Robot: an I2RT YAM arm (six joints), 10 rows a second.
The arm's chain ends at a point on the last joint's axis. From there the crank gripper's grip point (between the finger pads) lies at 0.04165 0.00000 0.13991 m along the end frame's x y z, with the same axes.
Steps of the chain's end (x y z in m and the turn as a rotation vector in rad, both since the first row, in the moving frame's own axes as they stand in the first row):
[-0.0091, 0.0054, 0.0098, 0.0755, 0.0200, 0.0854]
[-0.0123, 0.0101, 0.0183, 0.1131, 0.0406, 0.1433]
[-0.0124, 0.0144, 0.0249, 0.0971, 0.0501, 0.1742]
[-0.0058, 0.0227, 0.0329, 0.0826, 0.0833, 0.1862]
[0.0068, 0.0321, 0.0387, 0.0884, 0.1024, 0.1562]
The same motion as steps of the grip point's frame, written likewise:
[-0.0060, -0.0014, 0.0087, 0.0755, 0.0200, 0.0854]
[-0.0060, 0.0008, 0.0159, 0.1131, 0.0406, 0.1433]
[-0.0049, 0.0088, 0.0223, 0.0971, 0.0501, 0.1742]
[0.0060, 0.0202, 0.0288, 0.0826, 0.0833, 0.1862]
[0.0213, 0.0276, 0.0335, 0.0884, 0.1024, 0.1562]

